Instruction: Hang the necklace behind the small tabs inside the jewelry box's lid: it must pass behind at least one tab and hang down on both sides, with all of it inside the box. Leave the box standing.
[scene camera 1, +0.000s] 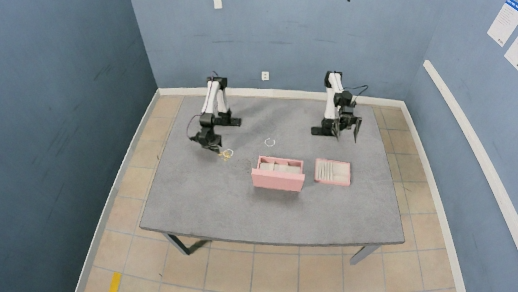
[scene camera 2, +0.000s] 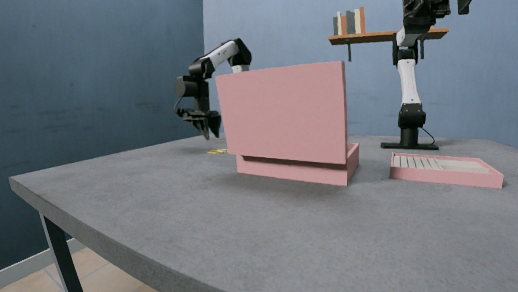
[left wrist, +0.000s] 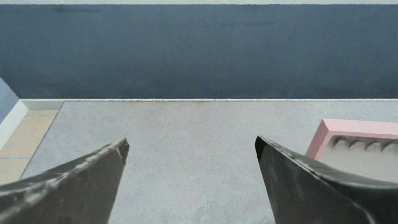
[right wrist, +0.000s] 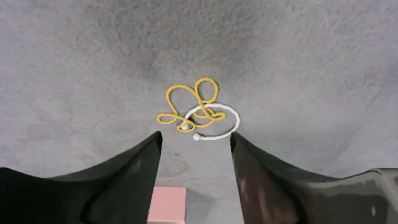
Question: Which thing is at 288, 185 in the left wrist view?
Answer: The left gripper.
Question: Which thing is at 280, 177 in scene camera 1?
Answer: A pink jewelry box.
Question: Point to the right gripper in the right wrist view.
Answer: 196, 134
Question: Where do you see the right gripper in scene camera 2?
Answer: At 212, 139
